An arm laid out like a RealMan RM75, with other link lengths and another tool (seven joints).
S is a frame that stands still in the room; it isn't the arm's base.
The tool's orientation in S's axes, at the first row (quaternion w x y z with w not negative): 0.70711, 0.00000, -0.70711, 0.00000
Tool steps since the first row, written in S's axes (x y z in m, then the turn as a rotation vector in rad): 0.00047, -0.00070, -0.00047, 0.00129, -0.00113, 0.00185; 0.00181, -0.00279, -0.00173, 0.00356, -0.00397, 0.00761; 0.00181, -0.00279, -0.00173, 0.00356, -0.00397, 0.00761; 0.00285, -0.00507, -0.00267, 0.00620, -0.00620, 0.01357; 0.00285, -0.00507, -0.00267, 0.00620, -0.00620, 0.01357; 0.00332, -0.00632, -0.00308, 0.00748, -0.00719, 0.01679; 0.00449, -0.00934, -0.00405, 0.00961, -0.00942, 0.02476; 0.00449, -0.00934, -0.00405, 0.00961, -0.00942, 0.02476; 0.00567, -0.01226, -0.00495, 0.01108, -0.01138, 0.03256; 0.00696, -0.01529, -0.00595, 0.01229, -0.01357, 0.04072; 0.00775, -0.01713, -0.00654, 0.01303, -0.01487, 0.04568; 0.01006, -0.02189, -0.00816, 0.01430, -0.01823, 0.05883; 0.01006, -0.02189, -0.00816, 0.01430, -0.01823, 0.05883
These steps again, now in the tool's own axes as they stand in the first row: -0.00047, -0.00070, -0.00047, 0.00185, -0.00113, -0.00129; -0.00173, -0.00279, -0.00181, 0.00761, -0.00397, -0.00356; -0.00173, -0.00279, -0.00181, 0.00761, -0.00397, -0.00356; -0.00267, -0.00507, -0.00285, 0.01357, -0.00620, -0.00620; -0.00267, -0.00507, -0.00285, 0.01357, -0.00620, -0.00620; -0.00308, -0.00632, -0.00332, 0.01679, -0.00719, -0.00748; -0.00405, -0.00934, -0.00449, 0.02476, -0.00942, -0.00961; -0.00405, -0.00934, -0.00449, 0.02476, -0.00942, -0.00961; -0.00495, -0.01226, -0.00567, 0.03256, -0.01138, -0.01108; -0.00595, -0.01529, -0.00696, 0.04072, -0.01357, -0.01229; -0.00654, -0.01713, -0.00775, 0.04568, -0.01487, -0.01303; -0.00816, -0.02189, -0.01006, 0.05883, -0.01823, -0.01430; -0.00816, -0.02189, -0.01006, 0.05883, -0.01823, -0.01430
